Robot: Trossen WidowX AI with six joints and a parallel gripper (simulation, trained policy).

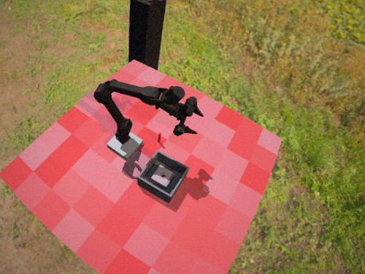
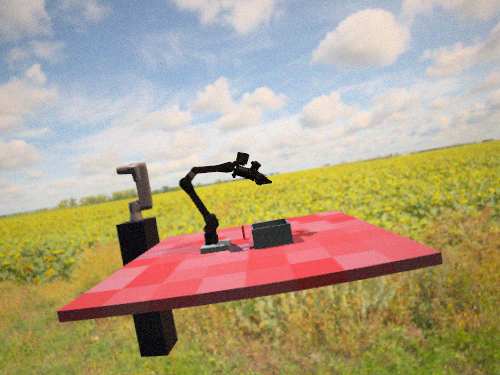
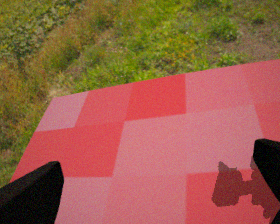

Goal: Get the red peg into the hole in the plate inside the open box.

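Right now my gripper tip is 270 mm above the red peg, 200 mm past it and 20 mm to the left of it. The rest, counted from my gripper tip: dark box (290 mm below, 200 mm to the right, 30 mm behind); then plate (270 mm below, 200 mm to the right, 30 mm behind).
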